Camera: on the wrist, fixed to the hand. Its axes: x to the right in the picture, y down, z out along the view.
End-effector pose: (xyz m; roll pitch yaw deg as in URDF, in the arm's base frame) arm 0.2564 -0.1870 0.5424 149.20 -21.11 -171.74
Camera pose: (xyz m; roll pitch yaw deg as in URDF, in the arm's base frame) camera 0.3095 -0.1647 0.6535 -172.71 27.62 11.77
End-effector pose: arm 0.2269 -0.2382 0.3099 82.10 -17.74 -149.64
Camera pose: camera 0.3077 -0.3165 0.3648 -104.77 17.27 37.95
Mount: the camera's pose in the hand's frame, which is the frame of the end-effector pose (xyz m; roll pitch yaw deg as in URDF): -0.0120 0.0758 -0.0989 -25.00 -7.22 -179.32
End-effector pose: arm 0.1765 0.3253 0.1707 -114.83 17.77 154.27
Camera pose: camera 0.2471 0.4263 0.1484 91.89 -15.23 -32.81
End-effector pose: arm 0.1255 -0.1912 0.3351 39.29 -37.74 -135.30
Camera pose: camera 0.2051 -0.2830 0.3052 -60.77 32.42 50.73
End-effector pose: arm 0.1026 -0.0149 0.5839 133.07 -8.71 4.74
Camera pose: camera 0.0705 0.0030 0.7036 -157.05 14.10 -170.31
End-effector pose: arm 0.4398 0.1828 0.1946 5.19 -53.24 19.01
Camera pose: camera 0.4749 0.2842 0.1301 -28.69 46.09 -159.08
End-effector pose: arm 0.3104 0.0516 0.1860 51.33 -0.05 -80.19
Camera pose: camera 0.4311 0.0846 0.1834 -76.49 -3.93 105.88
